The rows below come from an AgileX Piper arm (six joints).
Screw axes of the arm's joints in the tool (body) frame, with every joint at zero. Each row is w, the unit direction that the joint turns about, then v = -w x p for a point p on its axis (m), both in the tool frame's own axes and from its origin. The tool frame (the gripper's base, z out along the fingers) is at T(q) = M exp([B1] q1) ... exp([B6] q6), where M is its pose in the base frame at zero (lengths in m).
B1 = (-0.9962, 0, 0.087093, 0, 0.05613, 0)
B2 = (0, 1, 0, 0.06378, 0, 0.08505)
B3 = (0, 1, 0, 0.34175, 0, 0.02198)
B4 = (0, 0, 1, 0, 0, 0)
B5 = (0, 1, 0, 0.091, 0, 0)
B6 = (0, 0, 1, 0, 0, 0)
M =
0.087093 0 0.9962 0.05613
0 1 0 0
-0.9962 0 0.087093 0.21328
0 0 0 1
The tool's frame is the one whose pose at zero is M.
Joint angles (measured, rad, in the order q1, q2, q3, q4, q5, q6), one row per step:
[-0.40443, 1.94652, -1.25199, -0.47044, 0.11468, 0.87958]
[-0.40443, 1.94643, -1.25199, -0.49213, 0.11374, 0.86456]
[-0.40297, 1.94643, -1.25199, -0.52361, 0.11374, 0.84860]
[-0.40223, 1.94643, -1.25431, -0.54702, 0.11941, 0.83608]
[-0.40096, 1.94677, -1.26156, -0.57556, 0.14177, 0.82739]
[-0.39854, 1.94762, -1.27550, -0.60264, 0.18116, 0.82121]
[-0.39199, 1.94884, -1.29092, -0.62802, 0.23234, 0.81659]
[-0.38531, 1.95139, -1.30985, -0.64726, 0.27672, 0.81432]
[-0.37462, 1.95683, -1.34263, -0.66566, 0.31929, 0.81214]
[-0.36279, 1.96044, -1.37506, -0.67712, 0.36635, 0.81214]
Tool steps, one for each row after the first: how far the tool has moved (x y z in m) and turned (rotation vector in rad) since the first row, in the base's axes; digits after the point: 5 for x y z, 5 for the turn. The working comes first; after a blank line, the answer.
Tool pose at each row, in the base's axes (x y z in m, rotation vector in rad; the steps are taken from these numbers as rounded here):
[0.39065, -0.17234, 0.18727, 0.92972, 2.08171, -0.05530]
[0.39068, -0.17253, 0.18745, 0.89169, 2.09656, -0.07650]
[0.39090, -0.17226, 0.18758, 0.84154, 2.11623, -0.10413]
[0.39103, -0.17248, 0.18803, 0.80624, 2.13212, -0.12832]
[0.39096, -0.17334, 0.18886, 0.77732, 2.15484, -0.16318]
[0.39104, -0.17474, 0.19058, 0.75960, 2.18105, -0.20602]
[0.39118, -0.17503, 0.19213, 0.74778, 2.21278, -0.25326]
[0.39240, -0.17533, 0.19461, 0.74072, 2.23368, -0.29233]
[0.39677, -0.17496, 0.20009, 0.72764, 2.24215, -0.32876]
[0.40063, -0.17392, 0.20615, 0.72617, 2.24868, -0.36153]

[0.00003, -0.00019, 0.00018, -0.02667, 0.01128, 0.02250]
[0.00025, 0.00008, 0.00031, -0.06124, 0.02699, 0.05228]
[0.00038, -0.00014, 0.00076, -0.08778, 0.04203, 0.07219]
[0.00031, -0.00100, 0.00159, -0.11608, 0.06849, 0.08600]
[0.00039, -0.00240, 0.00331, -0.14305, 0.10338, 0.09046]
[0.00053, -0.00269, 0.00486, -0.16787, 0.14629, 0.09088]
[0.00175, -0.00299, 0.00734, -0.18837, 0.17785, 0.08802]
[0.00612, -0.00262, 0.01282, -0.21347, 0.19672, 0.08681]
[0.00998, -0.00158, 0.01888, -0.23175, 0.21469, 0.07864]

